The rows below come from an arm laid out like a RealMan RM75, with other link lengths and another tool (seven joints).
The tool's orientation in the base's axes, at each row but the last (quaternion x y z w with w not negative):
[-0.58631, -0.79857, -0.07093, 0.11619]
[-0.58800, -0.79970, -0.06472, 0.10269]
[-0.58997, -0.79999, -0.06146, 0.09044]
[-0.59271, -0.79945, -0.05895, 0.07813]
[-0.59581, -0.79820, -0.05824, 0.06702]
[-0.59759, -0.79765, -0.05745, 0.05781]
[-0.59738, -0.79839, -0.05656, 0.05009]
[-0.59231, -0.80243, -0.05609, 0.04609]
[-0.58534, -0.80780, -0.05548, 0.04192]
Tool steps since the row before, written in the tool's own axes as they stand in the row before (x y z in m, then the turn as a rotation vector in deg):
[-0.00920, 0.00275, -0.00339, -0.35, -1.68, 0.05]
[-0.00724, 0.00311, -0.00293, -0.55, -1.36, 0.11]
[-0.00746, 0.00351, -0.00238, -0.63, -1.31, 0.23]
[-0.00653, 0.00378, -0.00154, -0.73, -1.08, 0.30]
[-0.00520, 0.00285, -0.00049, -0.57, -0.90, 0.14]
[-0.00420, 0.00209, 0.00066, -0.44, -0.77, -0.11]
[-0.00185, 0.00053, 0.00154, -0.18, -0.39, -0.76]
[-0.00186, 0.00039, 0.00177, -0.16, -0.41, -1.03]
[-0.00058, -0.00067, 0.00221, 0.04, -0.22, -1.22]
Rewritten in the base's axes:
[0.00559, -0.00848, 0.00073, -1.51, -0.82, -0.10]
[0.00531, -0.00644, 0.00105, -1.15, -0.89, -0.22]
[0.00567, -0.00641, 0.00067, -1.09, -0.93, -0.35]
[0.00556, -0.00532, 0.00024, -0.84, -0.94, -0.44]
[0.00421, -0.00418, -0.00040, -0.71, -0.77, -0.25]
[0.00316, -0.00329, -0.00128, -0.61, -0.65, 0.02]
[0.00101, -0.00137, -0.00178, -0.31, -0.39, 0.71]
[0.00091, -0.00139, -0.00200, -0.34, -0.42, 0.98]
[-0.00046, -0.00045, -0.00229, -0.22, -0.20, 1.20]

